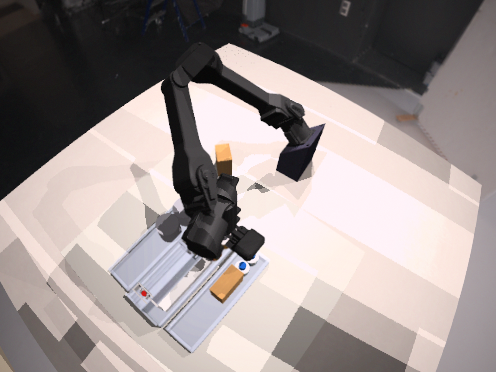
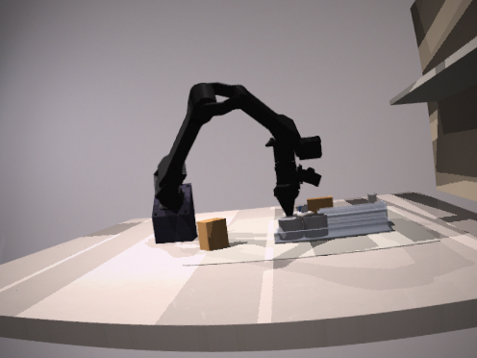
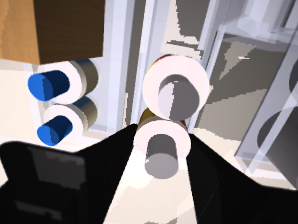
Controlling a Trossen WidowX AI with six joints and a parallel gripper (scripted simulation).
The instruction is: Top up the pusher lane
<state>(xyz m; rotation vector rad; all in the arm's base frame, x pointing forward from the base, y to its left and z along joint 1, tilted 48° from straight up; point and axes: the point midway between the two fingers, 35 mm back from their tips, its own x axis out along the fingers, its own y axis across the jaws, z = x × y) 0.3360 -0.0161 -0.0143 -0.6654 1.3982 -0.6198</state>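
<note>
The grey lane rack is 140 mm ahead of my gripper tip, 30 mm to the right of it and 10 mm below it. From my gripper tip the other things lie so: red marker (220 mm ahead, 40 mm to the right, 40 mm above).
</note>
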